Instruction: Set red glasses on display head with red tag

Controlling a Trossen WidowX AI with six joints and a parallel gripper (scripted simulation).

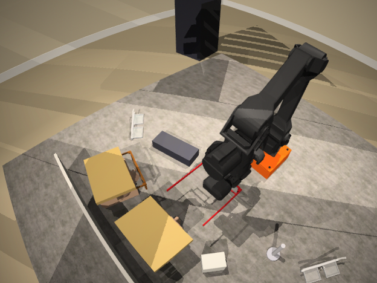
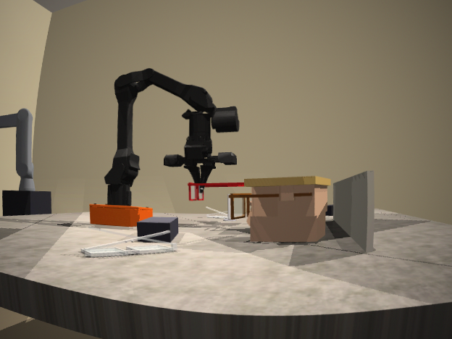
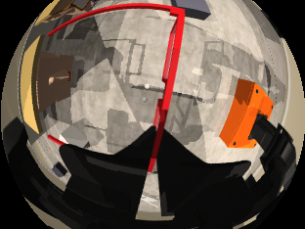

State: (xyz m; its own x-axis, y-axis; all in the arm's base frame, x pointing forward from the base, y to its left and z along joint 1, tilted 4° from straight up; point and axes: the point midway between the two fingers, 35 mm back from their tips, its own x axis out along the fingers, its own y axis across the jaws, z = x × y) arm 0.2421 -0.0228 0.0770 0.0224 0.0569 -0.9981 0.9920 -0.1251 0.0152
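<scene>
Right now my gripper tip is 190 mm short of the small white box, 90 mm to the right of it and 60 mm above it. Round my gripper tip: white wall strip (340 mm ahead, 200 mm to the right, 30 mm below); then display head (280 mm to the right, 180 mm ahead, 30 mm below); then stand (210 mm to the left, 60 mm below, 60 mm ahead).
</scene>
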